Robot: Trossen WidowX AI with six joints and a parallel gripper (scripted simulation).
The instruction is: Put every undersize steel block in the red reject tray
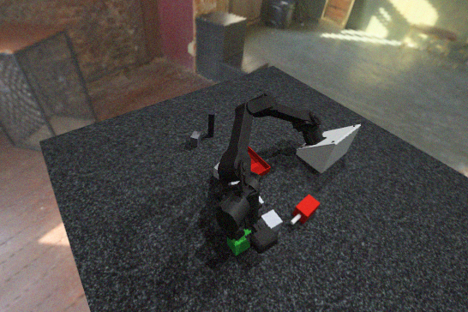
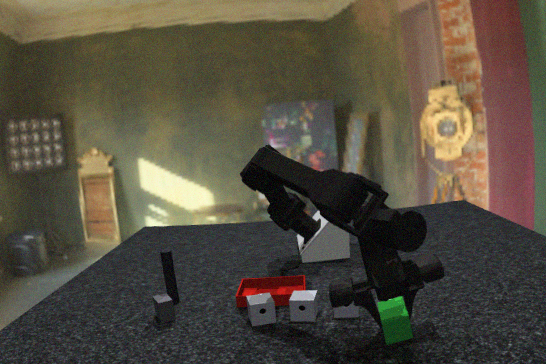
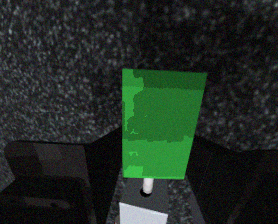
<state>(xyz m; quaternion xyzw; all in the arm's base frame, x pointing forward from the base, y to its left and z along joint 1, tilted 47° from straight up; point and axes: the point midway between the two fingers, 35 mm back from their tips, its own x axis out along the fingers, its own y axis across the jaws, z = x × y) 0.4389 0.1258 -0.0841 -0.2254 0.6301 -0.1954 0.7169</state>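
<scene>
Right now my gripper tip is 2 cm below the green gauge and 1 cm past it. The rest, counted from my gripper tip: red reject tray (23 cm to the right, 17 cm behind); then red gauge (19 cm behind, 3 cm to the left, 1 cm above).
</scene>
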